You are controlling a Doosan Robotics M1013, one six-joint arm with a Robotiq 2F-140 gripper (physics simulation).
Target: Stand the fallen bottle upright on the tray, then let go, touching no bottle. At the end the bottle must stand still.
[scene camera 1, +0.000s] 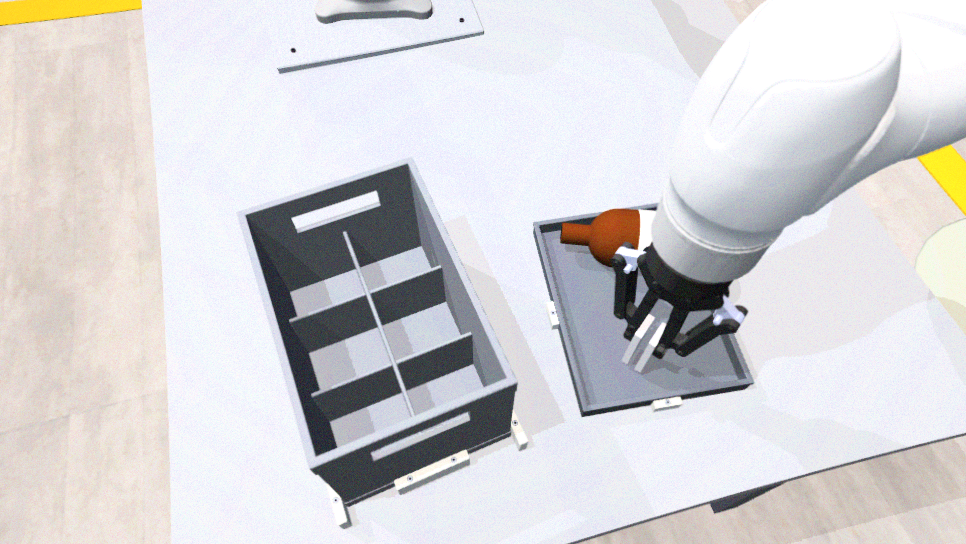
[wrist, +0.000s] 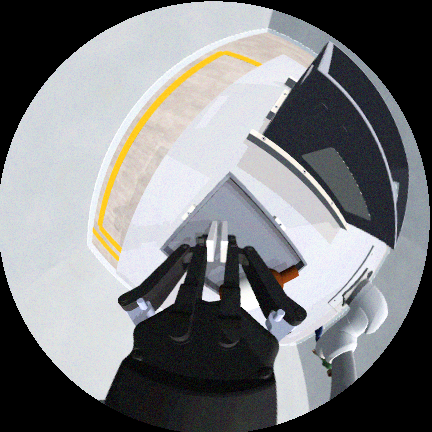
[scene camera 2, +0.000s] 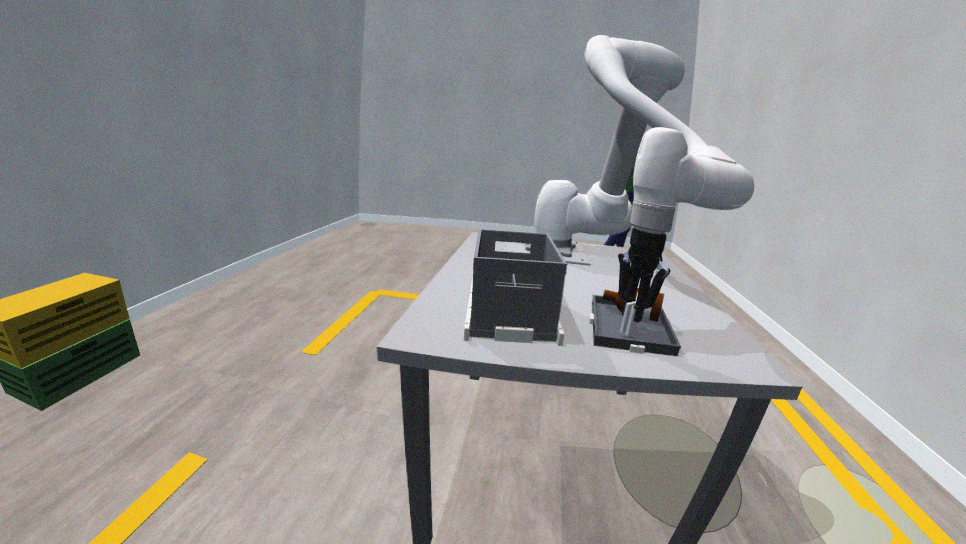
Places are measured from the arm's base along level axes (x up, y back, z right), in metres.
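Pixels of known places: gripper, between the fingertips: (scene camera 1: 637,356) (wrist: 219,228) (scene camera 2: 627,332); arm's base, origin of its link: (wrist: 354,287).
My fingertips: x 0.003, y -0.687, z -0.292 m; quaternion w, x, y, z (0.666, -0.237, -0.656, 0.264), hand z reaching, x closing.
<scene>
Ahead of a thing's pixels: the offset from my fingertips to its top centre. "spot": to the spot under its first point.
The brown bottle with a white label @(dy +0.144, dx +0.063, dz -0.010 m) (scene camera 1: 613,235) (scene camera 2: 655,306) (wrist: 287,276) lies on its side along the back of the grey tray @(dy +0.073, dx +0.009, dz -0.011 m) (scene camera 1: 608,368) (scene camera 2: 654,345) (wrist: 235,205). In scene camera 1 its neck points left; the arm hides its base end. My gripper (scene camera 1: 638,352) (scene camera 2: 628,320) (wrist: 219,228) points down over the tray, in front of the bottle. Its fingers are nearly together, with a narrow gap and nothing seen between the pads. In the wrist view the linkages hide much of the bottle. Whether the gripper touches it cannot be told.
A tall dark crate with dividers @(dy +0.029, dx +0.159, dz +0.284 m) (scene camera 1: 488,417) (scene camera 2: 517,312) (wrist: 310,115) stands left of the tray in scene camera 1. Small white blocks sit against the crate @(spot: dy -0.109, dx +0.013, dz +0.241 m) (scene camera 1: 432,471) and the tray @(spot: dy -0.058, dx -0.001, dz -0.021 m) (scene camera 1: 667,404). The arm's base plate (scene camera 1: 385,45) is at the back of the table.
</scene>
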